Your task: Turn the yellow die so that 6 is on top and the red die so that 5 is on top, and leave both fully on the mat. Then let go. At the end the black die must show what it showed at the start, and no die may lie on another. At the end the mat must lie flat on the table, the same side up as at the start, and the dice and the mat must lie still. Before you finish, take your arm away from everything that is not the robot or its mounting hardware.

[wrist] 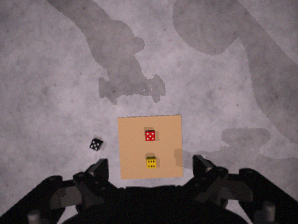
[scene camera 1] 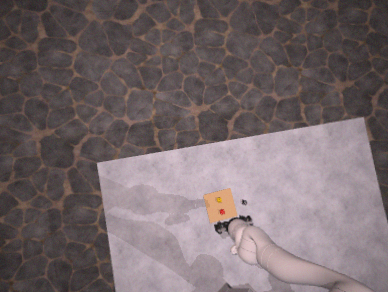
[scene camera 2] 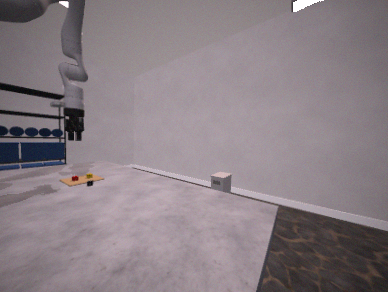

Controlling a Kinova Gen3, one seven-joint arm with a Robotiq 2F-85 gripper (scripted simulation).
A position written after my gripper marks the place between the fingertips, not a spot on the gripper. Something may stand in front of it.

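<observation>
In scene camera 1 I see a tan mat (scene camera 1: 213,207). The wrist view gives me my own gripper (wrist: 150,166), and the mat (wrist: 167,148) is visible there too.
</observation>
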